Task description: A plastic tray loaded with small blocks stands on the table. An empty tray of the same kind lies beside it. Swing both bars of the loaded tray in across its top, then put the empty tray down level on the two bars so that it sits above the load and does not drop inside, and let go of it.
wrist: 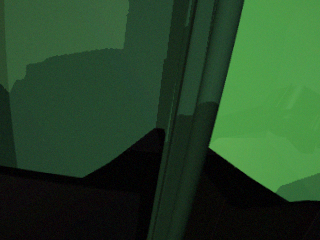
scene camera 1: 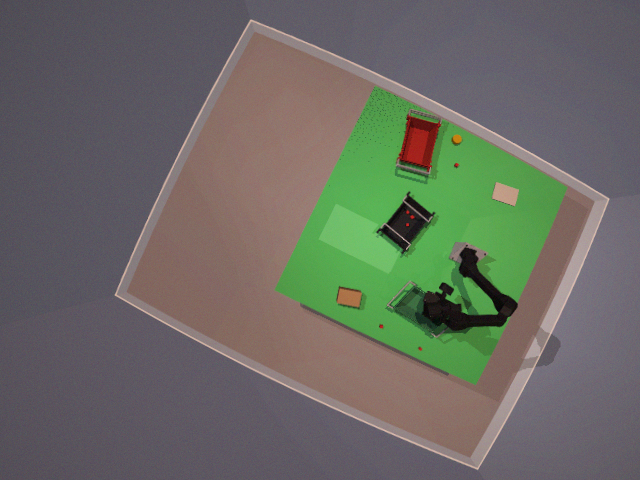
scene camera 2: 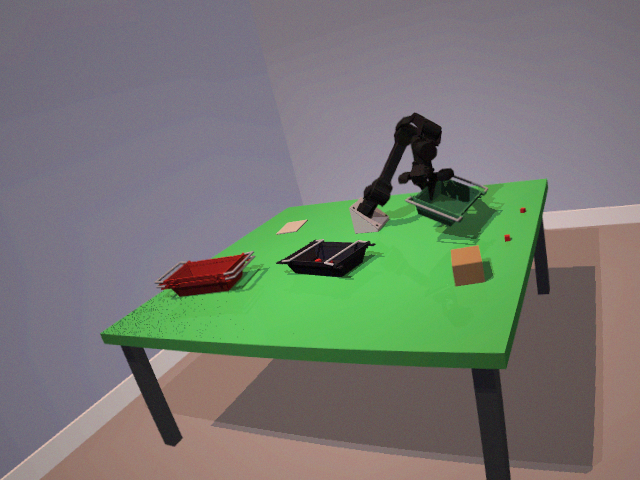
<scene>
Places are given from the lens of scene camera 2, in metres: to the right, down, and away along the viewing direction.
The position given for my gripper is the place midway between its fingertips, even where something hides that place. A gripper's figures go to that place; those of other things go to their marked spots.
my gripper (scene camera 2: pixel 430 200): 0.38, -0.14, 1.75
dark green tray (scene camera 2: pixel 451 199): 0.47, -0.14, 1.80
orange box (scene camera 2: pixel 467 265): 0.39, 0.07, 1.32
The marked spots on the dark green tray and the orange box are 0.53 m apart.
</scene>
